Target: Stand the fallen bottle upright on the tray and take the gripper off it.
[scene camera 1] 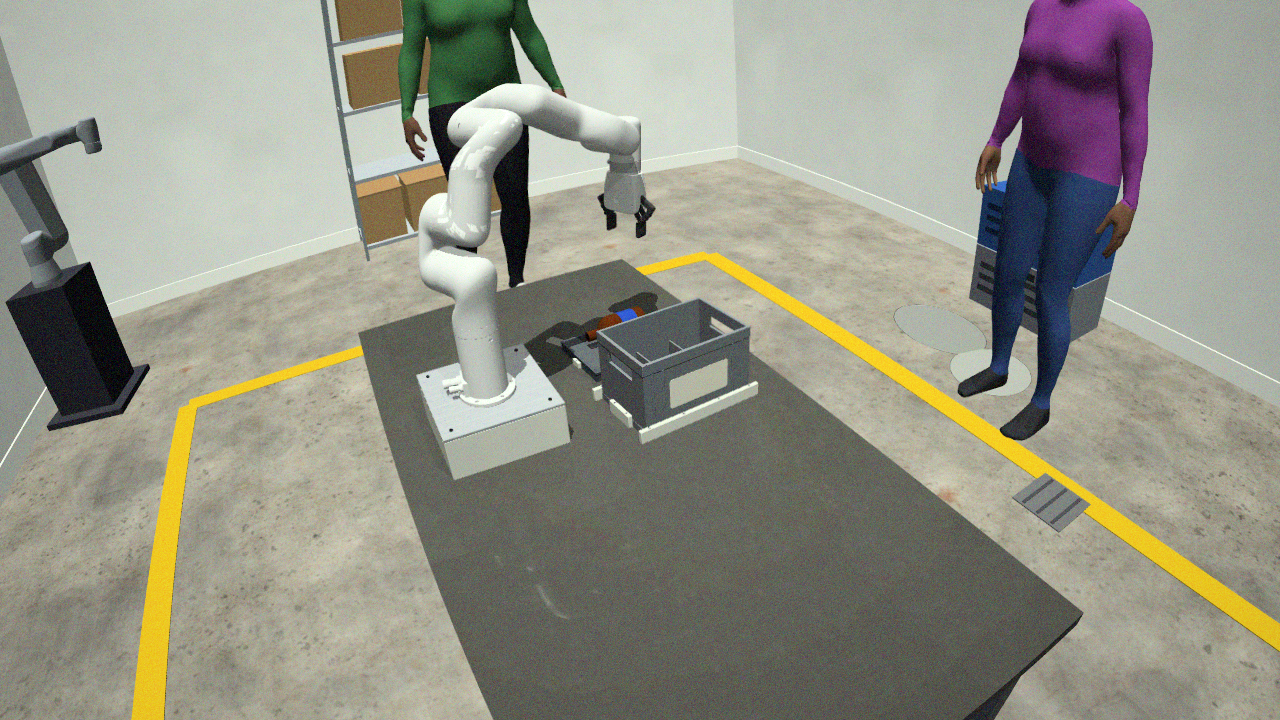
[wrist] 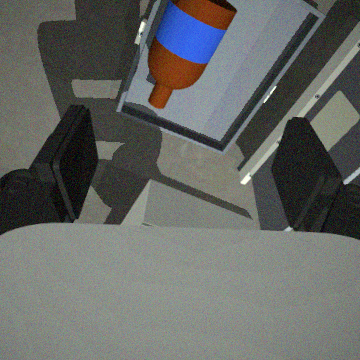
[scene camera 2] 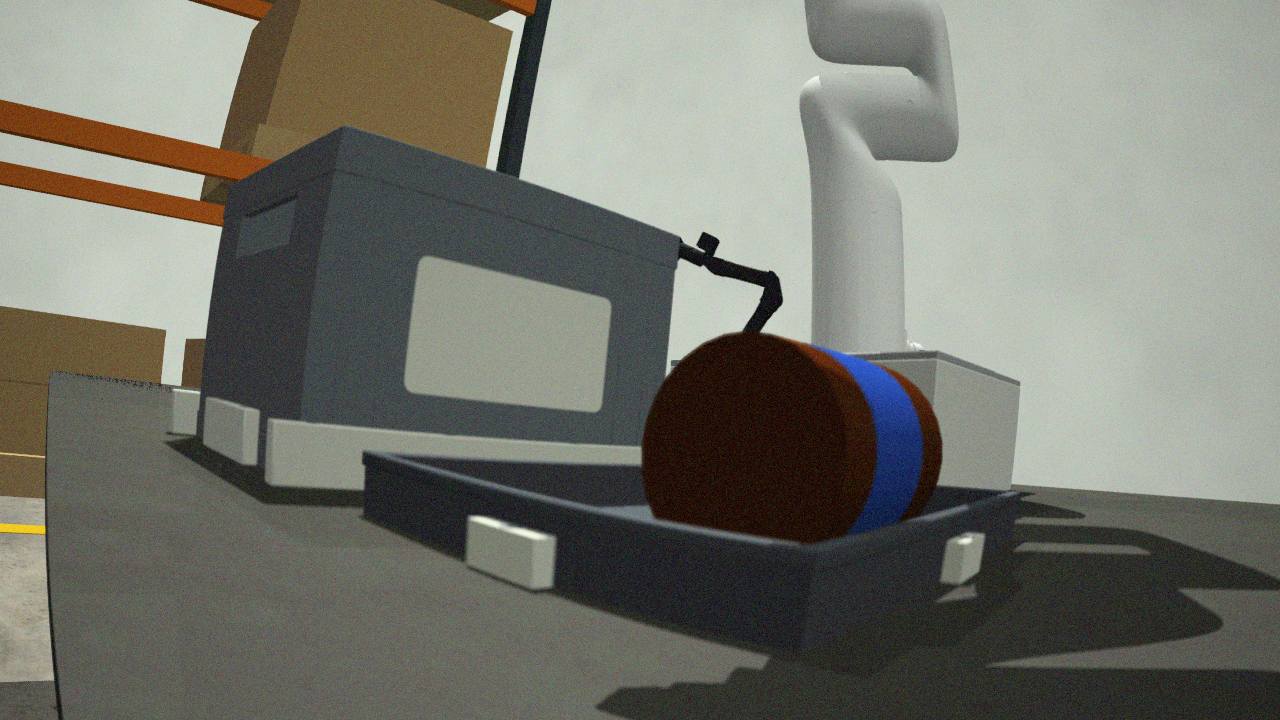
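Seen in the pictures: gripper, between the fingertips: [scene camera 1: 626,232] [wrist: 187,137]; arm's base, origin of its link: [scene camera 1: 487,390].
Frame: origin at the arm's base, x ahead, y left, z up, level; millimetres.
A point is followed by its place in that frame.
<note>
A brown bottle with a blue band [scene camera 1: 625,316] {x 384, y 263, z -33 mm} [scene camera 2: 747,438] {x 431, y 293, z -60 mm} [wrist: 189,37] {x 390, y 282, z -29 mm} lies on its side in the shallow dark tray [scene camera 1: 583,357] {x 258, y 224, z -103 mm} [scene camera 2: 716,559] {x 467, y 325, z -89 mm} [wrist: 260,70] {x 400, y 163, z -103 mm}. In the wrist view its neck points toward the tray's near left corner, and its base end is partly cut off by the top edge. In scene camera 2 its round base faces the camera. My gripper [scene camera 1: 624,225] {x 409, y 291, z 181 mm} [wrist: 187,137] {x 409, y 291, z 181 mm} is open and empty, high above the table and apart from the bottle. The gripper does not show in scene camera 2.
A grey divided crate [scene camera 1: 666,376] {x 354, y -133, z 24 mm} [scene camera 2: 483,304] {x 415, y 73, z -7 mm} stands right beside the tray, with pale strips [scene camera 1: 698,411] {x 425, y -128, z -84 mm} [scene camera 2: 447,447] {x 436, y 90, z -84 mm} around its foot. The robot's pale base block [scene camera 1: 501,438] {x 5, y -123, z -43 mm} [scene camera 2: 971,416] {x 14, y 146, z -38 mm} is on the other side. Two people stand beyond the table [scene camera 1: 716,555].
</note>
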